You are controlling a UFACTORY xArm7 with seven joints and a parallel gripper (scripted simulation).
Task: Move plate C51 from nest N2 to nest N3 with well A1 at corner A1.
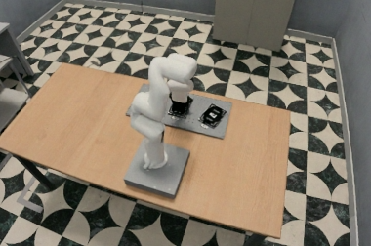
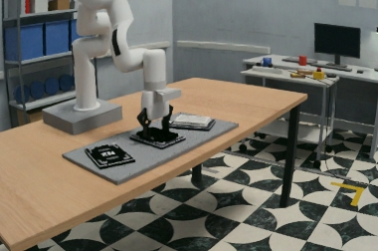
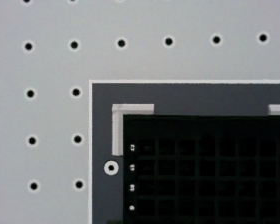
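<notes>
My hand is 10 mm above the black plate. The rest, counted from my hand: pale plate 40 mm behind, 200 mm to the left, 10 mm below.
</notes>
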